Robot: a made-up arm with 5 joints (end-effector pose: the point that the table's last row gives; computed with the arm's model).
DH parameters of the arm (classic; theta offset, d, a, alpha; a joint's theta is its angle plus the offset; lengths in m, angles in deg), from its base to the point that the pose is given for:
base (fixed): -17.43 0 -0.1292 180
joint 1: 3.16 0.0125 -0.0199 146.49
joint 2: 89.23 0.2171 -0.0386 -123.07
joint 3: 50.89 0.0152 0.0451 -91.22
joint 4: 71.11 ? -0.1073 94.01
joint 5: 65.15 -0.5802 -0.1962 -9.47
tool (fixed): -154.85 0.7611 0 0
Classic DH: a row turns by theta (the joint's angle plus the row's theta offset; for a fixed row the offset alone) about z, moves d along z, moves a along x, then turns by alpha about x.
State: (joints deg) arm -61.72 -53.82 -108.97 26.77 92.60
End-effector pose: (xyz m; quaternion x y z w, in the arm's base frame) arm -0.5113 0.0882 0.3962 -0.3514 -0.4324 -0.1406 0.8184
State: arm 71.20 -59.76 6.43 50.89 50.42
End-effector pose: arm 0.1346 -0.2616 0.0063 0.5789 -0.4804 0.1206 0.6478
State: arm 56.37 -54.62 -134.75 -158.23 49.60
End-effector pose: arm -0.3370 0.2576 0.3447 -0.5834 -0.5461 0.5596 0.2198
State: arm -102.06 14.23 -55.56 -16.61 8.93
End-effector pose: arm -0.1976 -0.3760 0.2685 0.3619 -0.8096 0.2842 0.3644
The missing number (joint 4, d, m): -0.0923
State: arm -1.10 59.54 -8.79 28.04 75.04
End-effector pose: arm -0.3701 0.3807 0.1721 -0.7966 -0.4810 0.0380 0.3643
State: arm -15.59 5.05 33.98 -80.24 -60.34
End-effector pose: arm -0.4008 0.1990 0.3582 -0.2909 -0.7261 0.4014 0.4764
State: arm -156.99 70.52 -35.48 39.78 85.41
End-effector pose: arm -0.0856 -0.3125 0.3700 0.1880 -0.7572 0.6256 0.0063
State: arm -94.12 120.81 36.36 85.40 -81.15
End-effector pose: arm -0.3106 0.0302 -0.1994 0.8007 -0.1113 -0.5557 0.1941
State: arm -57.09 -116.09 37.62 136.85 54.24
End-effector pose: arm 0.0782 0.0508 0.3614 0.0351 -0.0619 0.5749 0.8151
